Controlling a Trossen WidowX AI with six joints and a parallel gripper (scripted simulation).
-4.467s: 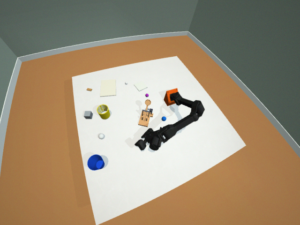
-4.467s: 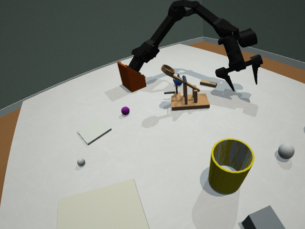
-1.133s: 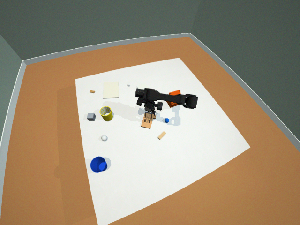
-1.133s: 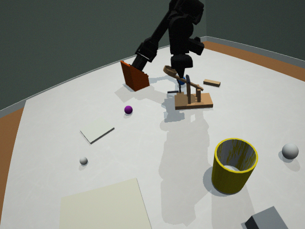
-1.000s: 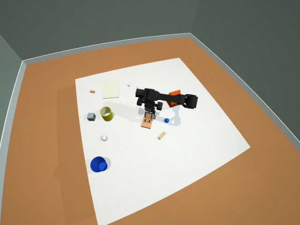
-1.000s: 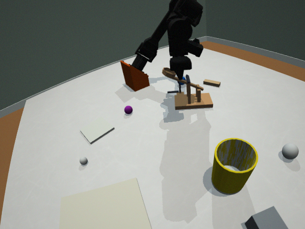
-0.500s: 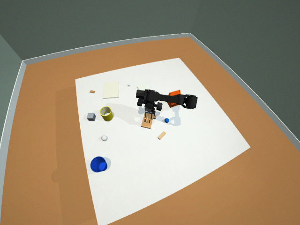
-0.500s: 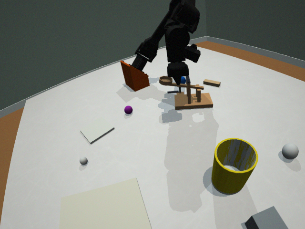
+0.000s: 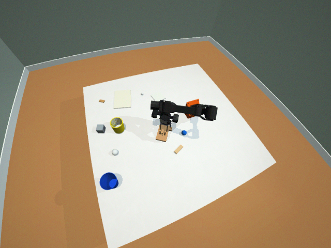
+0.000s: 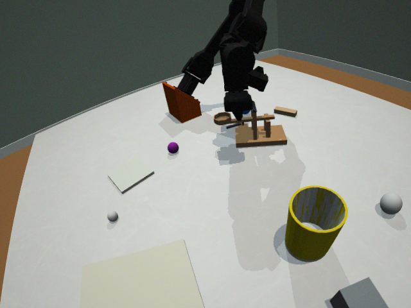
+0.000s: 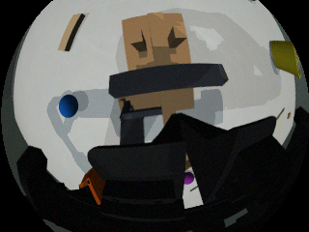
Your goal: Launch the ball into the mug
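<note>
Right now the wooden catapult is 1 cm behind my gripper tip, 2 cm to the left of it and 2 cm below it. The rest, counted from my gripper tip: blue ball (12 cm behind, 11 cm to the left, 5 cm below); then wooden block (3 cm behind, 22 cm to the left, 6 cm below); then purple ball (8 cm behind, 17 cm to the right, 5 cm below).
</note>
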